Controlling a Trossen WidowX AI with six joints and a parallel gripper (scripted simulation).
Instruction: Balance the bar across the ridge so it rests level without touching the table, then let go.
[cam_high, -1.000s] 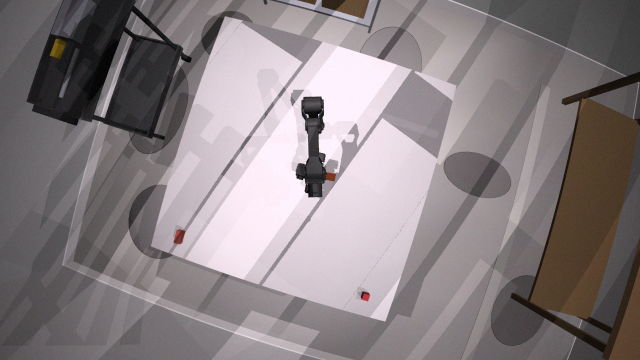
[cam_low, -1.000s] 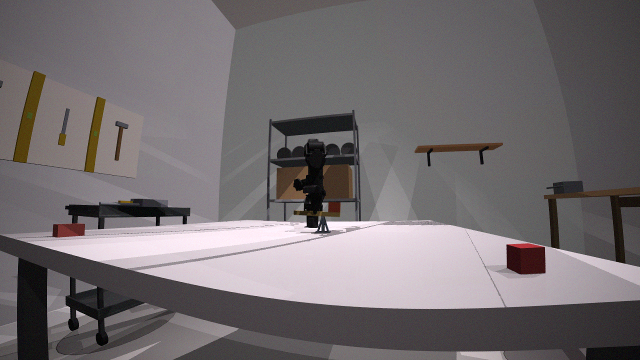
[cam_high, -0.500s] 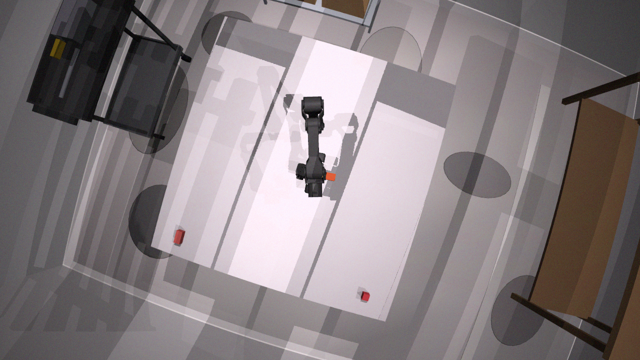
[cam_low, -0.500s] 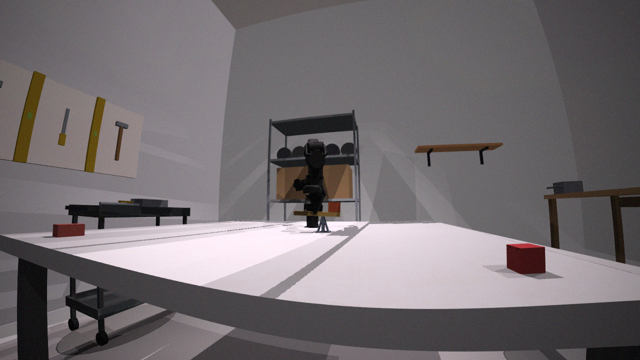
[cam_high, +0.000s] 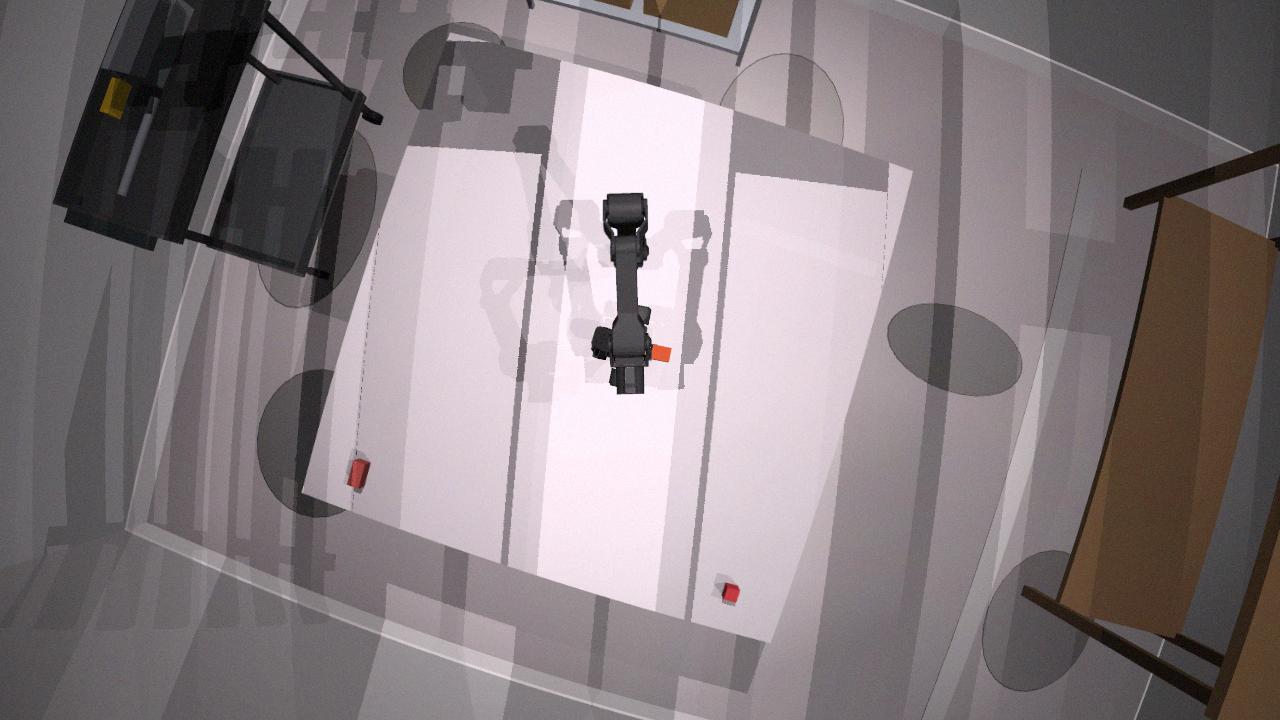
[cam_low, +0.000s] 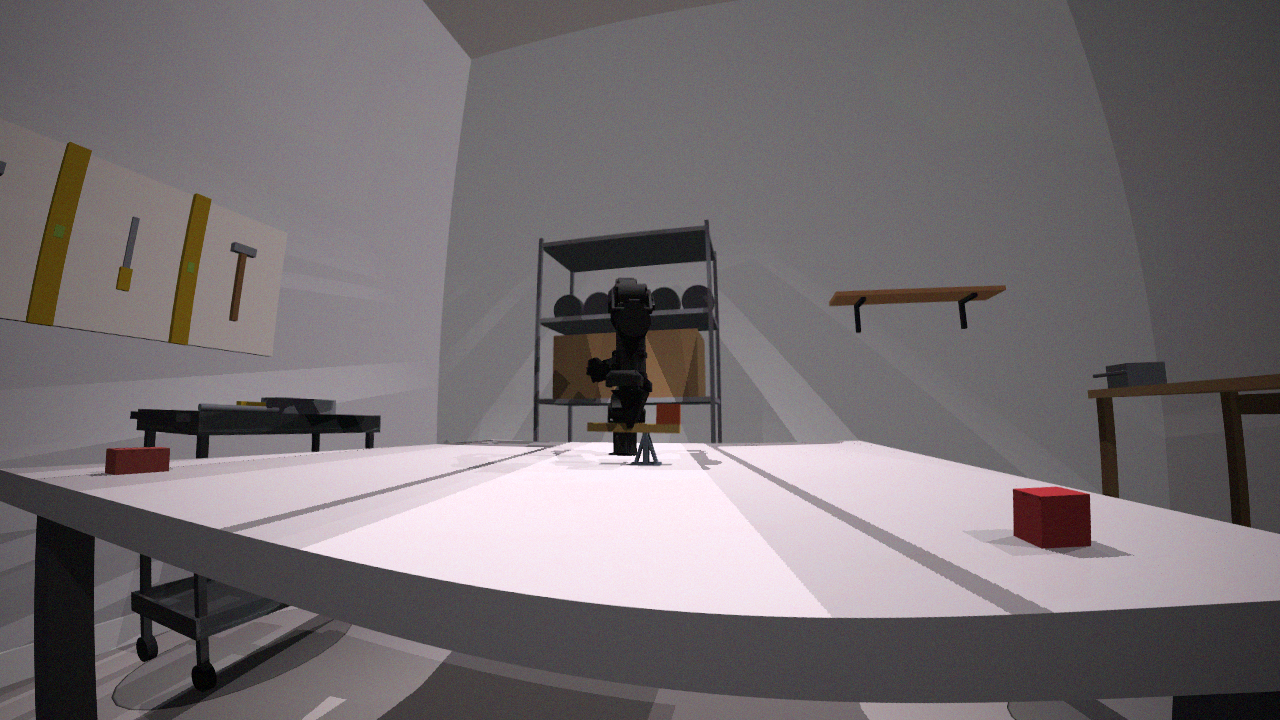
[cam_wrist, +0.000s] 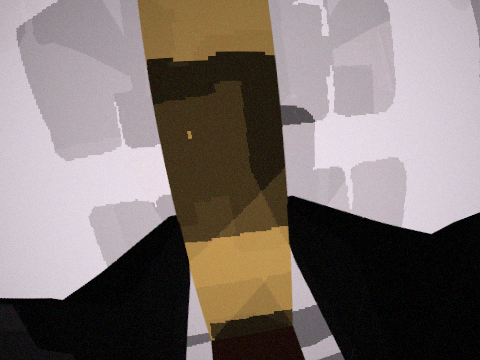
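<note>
My gripper tip is 30 mm to the right of the ridge and 10 mm above it.
</note>
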